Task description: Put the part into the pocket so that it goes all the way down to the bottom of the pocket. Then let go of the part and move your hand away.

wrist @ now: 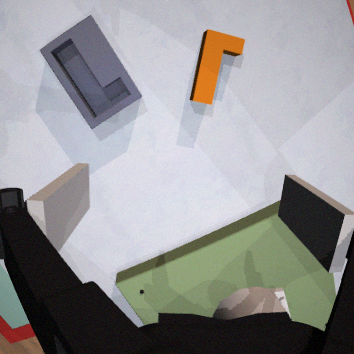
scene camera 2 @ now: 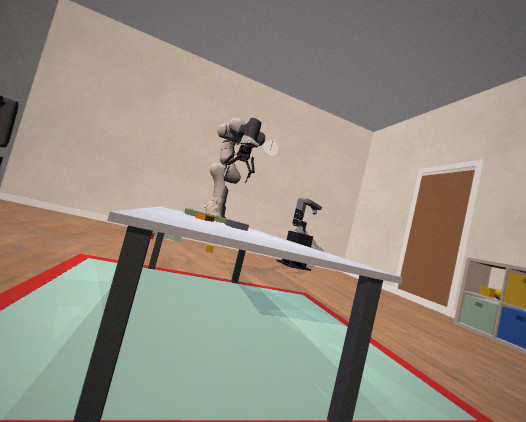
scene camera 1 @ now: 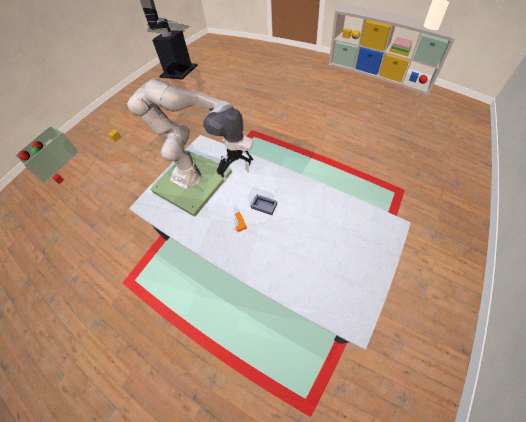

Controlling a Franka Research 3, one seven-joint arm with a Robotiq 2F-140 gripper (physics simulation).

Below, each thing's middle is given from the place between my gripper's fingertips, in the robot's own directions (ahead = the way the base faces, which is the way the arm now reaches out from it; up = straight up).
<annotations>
The orange L-shaped block [wrist: 213, 43] is 4 cm ahead of my hand, 13 cm to the right of it and 27 cm below it. Also, from my hand: dark grey pocket block [wrist: 82, 59] 13 cm ahead, 3 cm to the left, 27 cm below.
</annotations>
